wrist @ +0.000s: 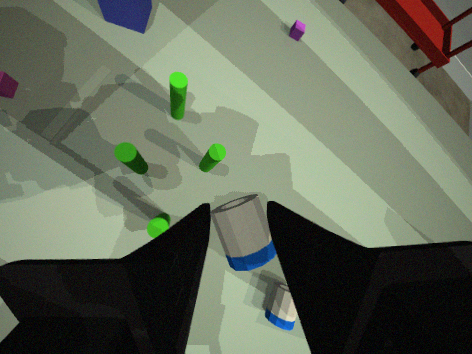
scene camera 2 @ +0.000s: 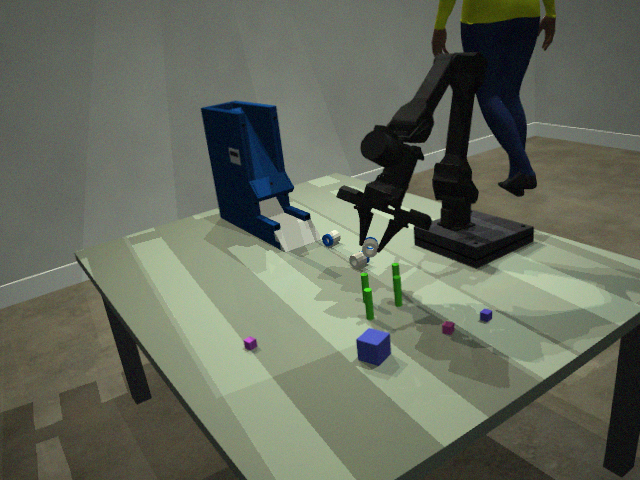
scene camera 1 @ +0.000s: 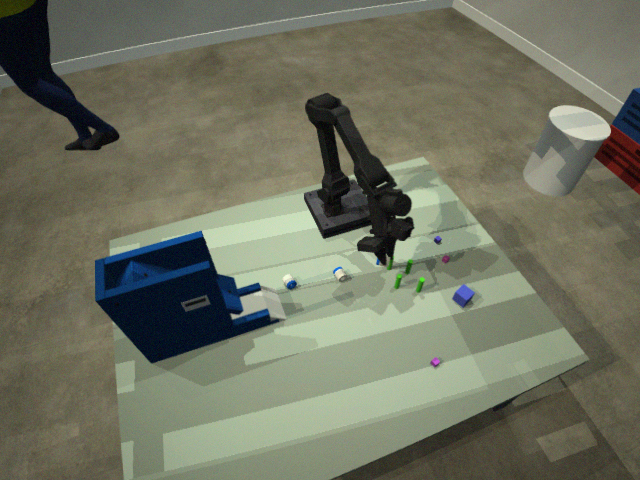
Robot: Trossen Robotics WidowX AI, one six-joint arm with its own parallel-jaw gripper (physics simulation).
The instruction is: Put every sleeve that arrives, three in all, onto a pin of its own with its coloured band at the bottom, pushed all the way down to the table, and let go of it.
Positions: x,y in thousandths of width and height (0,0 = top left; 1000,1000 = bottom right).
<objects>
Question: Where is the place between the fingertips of my gripper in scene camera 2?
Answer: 577,520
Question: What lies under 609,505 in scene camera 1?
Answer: My gripper.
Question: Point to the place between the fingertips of my gripper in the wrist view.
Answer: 505,592
</objects>
